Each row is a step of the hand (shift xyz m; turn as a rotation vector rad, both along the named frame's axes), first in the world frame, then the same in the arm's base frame.
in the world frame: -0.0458 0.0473 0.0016 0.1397 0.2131 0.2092
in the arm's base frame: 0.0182 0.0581 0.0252 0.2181 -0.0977 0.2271
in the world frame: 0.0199 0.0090 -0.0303 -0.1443 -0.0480 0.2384
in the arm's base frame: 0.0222 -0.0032 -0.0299 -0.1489 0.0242 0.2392
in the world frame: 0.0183 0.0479 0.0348 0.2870 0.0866 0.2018
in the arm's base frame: 0.0446 -0.0069 0.0425 0.1819 -0.2730 0.1515
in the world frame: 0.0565 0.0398 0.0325 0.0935 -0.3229 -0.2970
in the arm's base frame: 0.0565 -0.0419 0.0297 -0.1855 -0.1171 -0.3913
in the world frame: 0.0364 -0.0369 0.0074 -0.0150 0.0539 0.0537
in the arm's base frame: -0.0152 -0.0487 -0.0117 0.0306 0.0177 0.0690
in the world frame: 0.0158 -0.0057 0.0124 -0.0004 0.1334 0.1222
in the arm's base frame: 0.0008 -0.0198 0.0065 0.0953 0.0161 0.1530
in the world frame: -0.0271 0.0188 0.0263 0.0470 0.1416 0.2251
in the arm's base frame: -0.0011 0.0222 0.0358 0.1091 -0.0543 0.2410
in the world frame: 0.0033 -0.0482 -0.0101 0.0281 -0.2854 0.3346
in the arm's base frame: -0.0383 -0.0196 -0.0242 -0.2846 -0.2526 0.2222
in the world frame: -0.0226 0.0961 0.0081 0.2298 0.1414 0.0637
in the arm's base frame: 0.0704 0.0567 0.0405 0.2231 -0.1564 0.0512
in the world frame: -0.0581 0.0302 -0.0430 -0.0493 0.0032 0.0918
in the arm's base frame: 0.0046 0.0759 -0.0187 -0.0357 0.0131 0.0971
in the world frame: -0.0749 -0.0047 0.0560 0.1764 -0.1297 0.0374
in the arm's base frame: -0.0492 0.0432 0.0669 -0.0318 -0.2160 -0.0411
